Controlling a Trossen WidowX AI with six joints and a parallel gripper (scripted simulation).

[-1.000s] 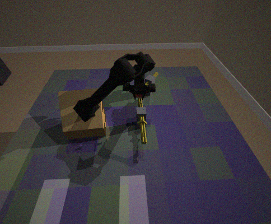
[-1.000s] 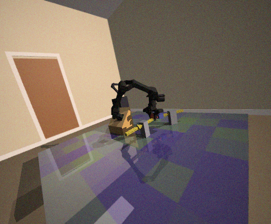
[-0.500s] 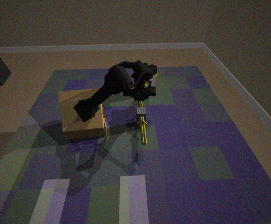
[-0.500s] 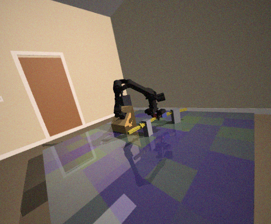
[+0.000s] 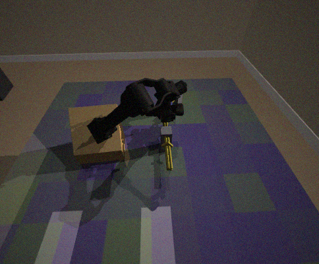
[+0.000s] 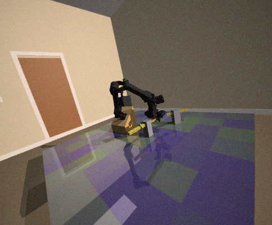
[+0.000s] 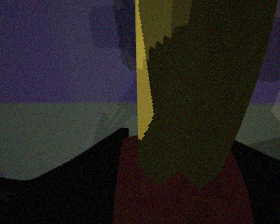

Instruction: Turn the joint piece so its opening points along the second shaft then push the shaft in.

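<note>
Right now the dark red joint piece is 4 cm above my gripper tip and 1 cm to the left of it.
</note>
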